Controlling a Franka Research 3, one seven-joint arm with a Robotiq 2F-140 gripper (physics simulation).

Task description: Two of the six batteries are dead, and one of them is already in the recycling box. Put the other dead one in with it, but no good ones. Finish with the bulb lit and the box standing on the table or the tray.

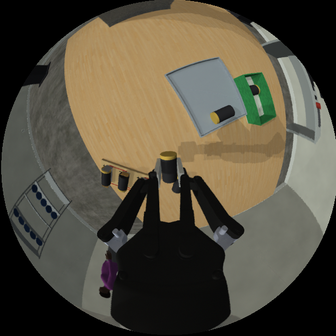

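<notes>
My gripper point(168, 163) is shut on a black battery point(169, 169) with a gold top, held upright between the fingertips. A green recycling box point(271, 106) stands at the right, beside the tray; a dark battery point(254, 90) with a gold end shows inside it. Another battery point(222, 114) lies on its side on the grey tray point(192, 92). Two batteries point(106, 176) point(123, 181) stand upright in the holder at the lower left. Part of a further dark battery point(177, 188) shows behind my right finger. The bulb cannot be made out.
The holder's thin wooden strip point(125, 167) and red lines lie left of my fingers, partly hidden by the gripper. The wooden table point(120, 90) ends at a curved edge on the left. A rack point(59, 192) stands beyond it, and a purple-clad figure point(107, 275) shows low left.
</notes>
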